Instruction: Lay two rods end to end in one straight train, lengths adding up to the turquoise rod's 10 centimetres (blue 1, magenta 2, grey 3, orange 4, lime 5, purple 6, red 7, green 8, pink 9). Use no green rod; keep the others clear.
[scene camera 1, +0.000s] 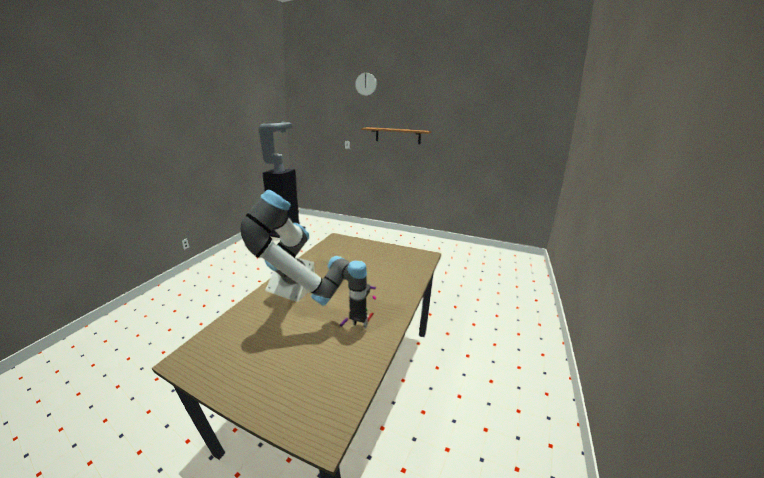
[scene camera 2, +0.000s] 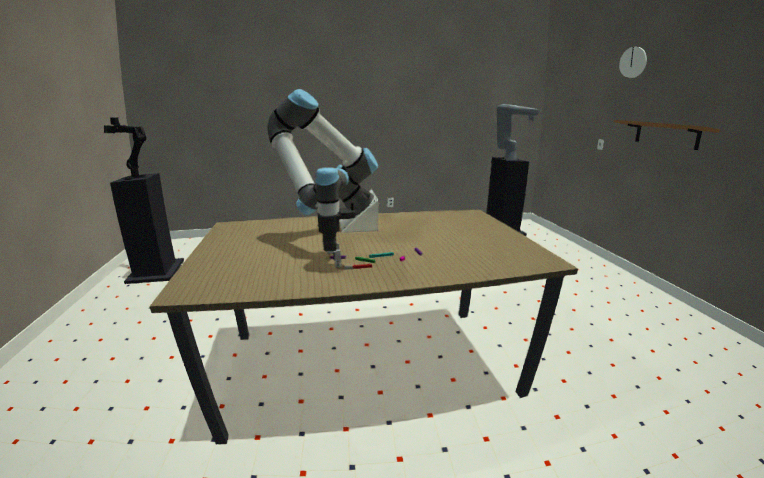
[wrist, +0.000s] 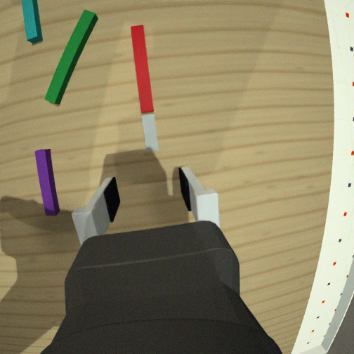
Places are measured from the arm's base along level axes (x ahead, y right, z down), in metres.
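Where they show: gripper, fingertip midpoint: (scene camera 1: 360, 325) (scene camera 2: 337, 263); arm's base, link origin: (scene camera 2: 362, 205).
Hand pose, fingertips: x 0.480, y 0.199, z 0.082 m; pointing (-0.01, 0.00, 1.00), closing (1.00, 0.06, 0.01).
Note:
Each offset is from my fingertips to the top centre of the thing.
The red rod {dx +0.012, dy -0.092, dz +0.012 m} (wrist: 142, 70) (scene camera 2: 362, 266) (scene camera 1: 370, 317) and grey rod {dx +0.009, dy -0.039, dz +0.012 m} (wrist: 150, 133) (scene camera 2: 348, 267) lie flat, end to end and nearly in line; a very narrow gap seems to show between their facing ends in the wrist view. The turquoise rod {dx -0.075, dy -0.189, dz +0.012 m} (wrist: 32, 20) (scene camera 2: 381, 254) lies beyond the green rod {dx -0.044, dy -0.115, dz +0.012 m} (wrist: 71, 57) (scene camera 2: 365, 259), which lies slanted to the left of the red rod. My gripper (wrist: 148, 185) is open and empty, above the table, just short of the grey rod's near end in the wrist view.
A purple rod {dx -0.092, dy -0.015, dz +0.012 m} (wrist: 47, 182) (scene camera 1: 343, 322) lies left of the gripper in the wrist view. Another purple rod {dx -0.075, dy -0.347, dz +0.012 m} (scene camera 2: 418, 251) and a magenta rod {dx -0.020, dy -0.259, dz +0.012 m} (scene camera 2: 402, 258) (scene camera 1: 374, 297) lie past the turquoise rod. The table's edge (scene camera 2: 360, 297) runs along the rods' front side.

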